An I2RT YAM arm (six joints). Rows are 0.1 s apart.
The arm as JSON. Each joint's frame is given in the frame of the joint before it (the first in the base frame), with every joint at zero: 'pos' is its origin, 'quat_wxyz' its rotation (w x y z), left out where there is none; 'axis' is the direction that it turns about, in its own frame. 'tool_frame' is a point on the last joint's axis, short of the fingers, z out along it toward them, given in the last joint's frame.
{
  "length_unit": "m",
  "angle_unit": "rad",
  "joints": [
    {
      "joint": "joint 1",
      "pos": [
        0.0,
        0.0,
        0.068
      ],
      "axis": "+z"
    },
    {
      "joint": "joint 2",
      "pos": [
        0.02,
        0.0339,
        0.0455
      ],
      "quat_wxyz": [
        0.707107,
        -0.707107,
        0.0,
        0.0
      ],
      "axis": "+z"
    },
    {
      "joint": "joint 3",
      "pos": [
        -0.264,
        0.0,
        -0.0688
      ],
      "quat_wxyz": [
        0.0,
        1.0,
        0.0,
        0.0
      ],
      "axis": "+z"
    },
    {
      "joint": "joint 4",
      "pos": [
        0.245,
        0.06,
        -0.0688
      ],
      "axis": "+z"
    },
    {
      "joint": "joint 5",
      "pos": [
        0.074,
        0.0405,
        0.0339
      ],
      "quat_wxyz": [
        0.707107,
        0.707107,
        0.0,
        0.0
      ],
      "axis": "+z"
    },
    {
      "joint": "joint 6",
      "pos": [
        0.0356,
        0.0,
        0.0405
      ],
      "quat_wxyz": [
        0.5,
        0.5,
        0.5,
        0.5
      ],
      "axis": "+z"
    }
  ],
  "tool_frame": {
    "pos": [
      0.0,
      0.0,
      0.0
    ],
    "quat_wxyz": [
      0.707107,
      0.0,
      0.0,
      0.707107
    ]
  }
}
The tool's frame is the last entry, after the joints.
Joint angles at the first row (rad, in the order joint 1, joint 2, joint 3, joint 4, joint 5, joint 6):
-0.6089, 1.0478, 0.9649, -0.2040, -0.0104, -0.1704
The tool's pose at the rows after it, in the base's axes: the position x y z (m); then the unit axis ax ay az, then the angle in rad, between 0 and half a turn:
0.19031 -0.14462 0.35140 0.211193 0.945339 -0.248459 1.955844
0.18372 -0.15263 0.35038 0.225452 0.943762 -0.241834 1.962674
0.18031 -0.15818 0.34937 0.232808 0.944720 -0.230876 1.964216
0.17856 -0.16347 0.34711 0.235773 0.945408 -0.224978 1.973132
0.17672 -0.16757 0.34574 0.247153 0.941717 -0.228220 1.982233
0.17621 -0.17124 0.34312 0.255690 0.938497 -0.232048 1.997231
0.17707 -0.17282 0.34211 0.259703 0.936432 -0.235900 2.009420
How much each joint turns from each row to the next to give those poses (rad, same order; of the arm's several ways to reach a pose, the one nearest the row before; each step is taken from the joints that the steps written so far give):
-0.0536, -0.0108, 0.0015, -0.0214, -0.0752, 0.0108
-0.0492, 0.0015, 0.0015, -0.0123, -0.0385, 0.0077
-0.0322, 0.0061, 0.0031, -0.0077, -0.0369, 0.0077
-0.0245, 0.0107, 0.0015, -0.0046, -0.0246, -0.0031
-0.0170, 0.0062, 0.0000, 0.0000, 0.0031, 0.0046
-0.0107, 0.0092, -0.0015, 0.0000, 0.0091, 0.0000
0.0000, 0.0077, 0.0031, -0.0031, 0.0138, -0.0015

